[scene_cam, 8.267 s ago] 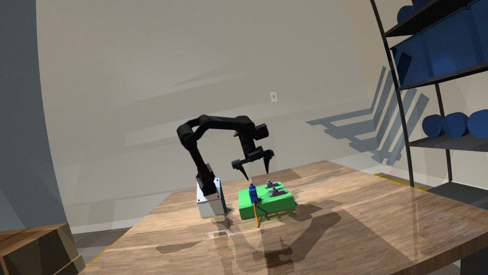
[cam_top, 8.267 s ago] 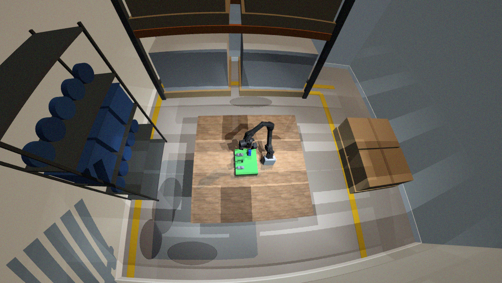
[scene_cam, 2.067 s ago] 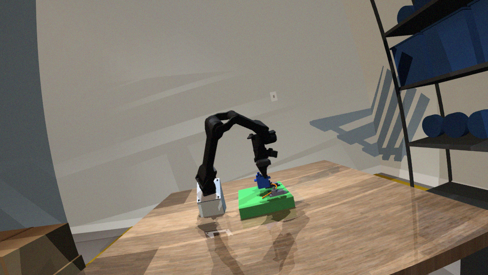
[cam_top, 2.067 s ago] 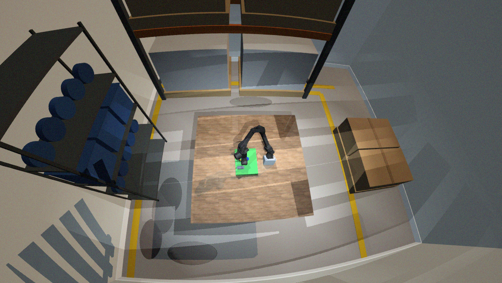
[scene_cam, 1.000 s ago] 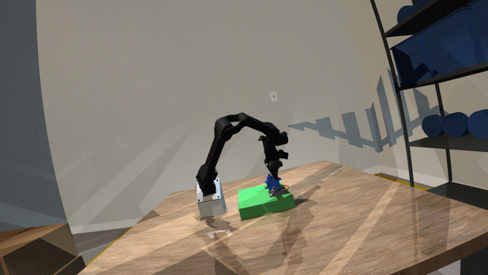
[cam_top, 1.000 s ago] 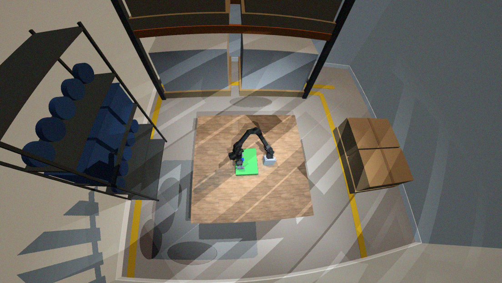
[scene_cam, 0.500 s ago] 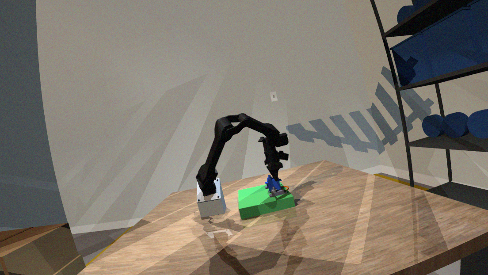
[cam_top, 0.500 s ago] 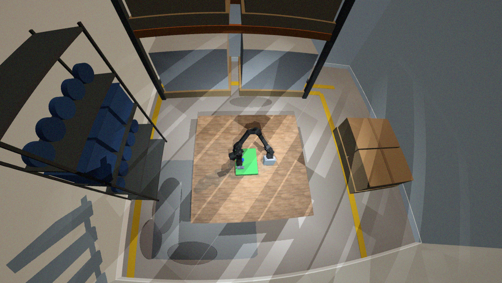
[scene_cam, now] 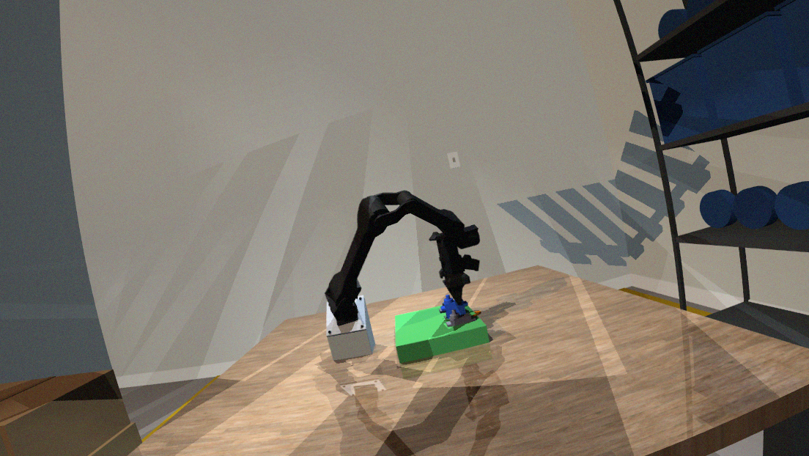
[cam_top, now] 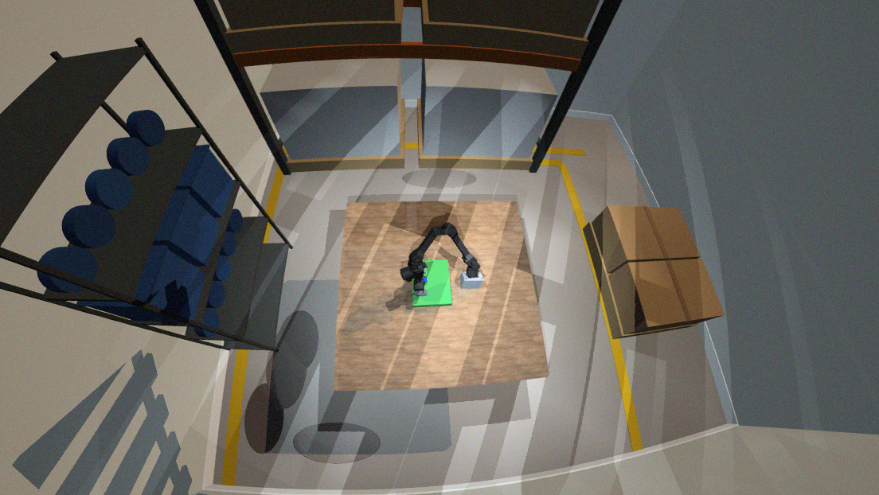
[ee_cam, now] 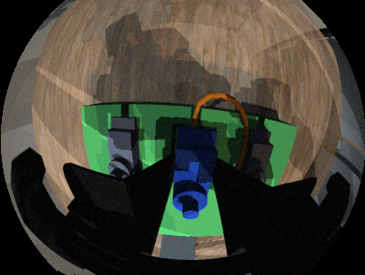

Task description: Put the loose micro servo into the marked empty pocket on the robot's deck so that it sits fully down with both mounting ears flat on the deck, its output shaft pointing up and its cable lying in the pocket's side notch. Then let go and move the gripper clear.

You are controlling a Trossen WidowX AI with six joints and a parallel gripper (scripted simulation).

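My gripper tip is now 12 cm past the green deck, 1 cm to the right of it and 6 cm above it.
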